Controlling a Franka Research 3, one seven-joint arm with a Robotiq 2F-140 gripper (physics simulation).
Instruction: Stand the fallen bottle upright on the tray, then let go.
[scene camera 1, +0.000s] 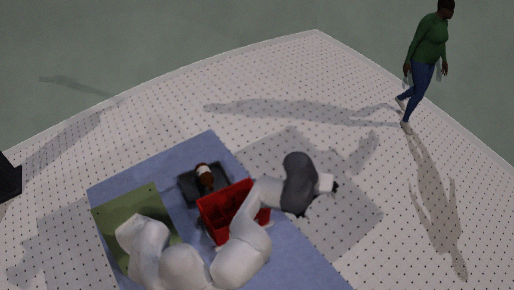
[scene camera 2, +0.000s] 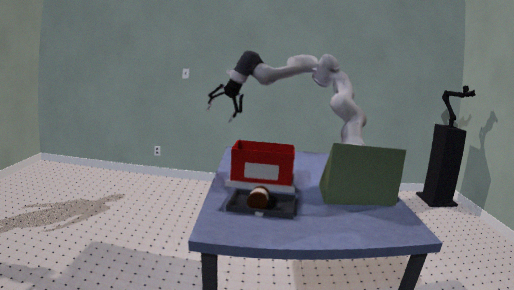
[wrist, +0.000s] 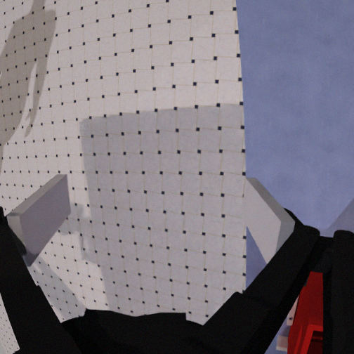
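The brown bottle (scene camera 1: 204, 175) (scene camera 2: 258, 198) with a white label lies on its side on the dark tray (scene camera 1: 188, 189) (scene camera 2: 286, 206). In scene camera 2 its round base faces the camera, and its neck end lies toward the red bin. The bottle does not show in the wrist view. My gripper (scene camera 2: 220, 113) (wrist: 155, 195) is wide open and empty. It hangs high above and off to the side of the tray, past the table edge; the wrist view shows floor between its fingers. In scene camera 1 the fingers are mostly hidden by the arm.
A red bin (scene camera 1: 218, 234) (scene camera 2: 240, 171) (wrist: 308, 297) stands close beside the tray. A green block (scene camera 1: 117, 205) (scene camera 2: 367, 175) stands on the blue table (scene camera 1: 165, 157) (scene camera 2: 320, 235) (wrist: 300, 100). A person (scene camera 1: 427, 35) is beyond the table. A black pedestal (scene camera 2: 444, 165) stands apart.
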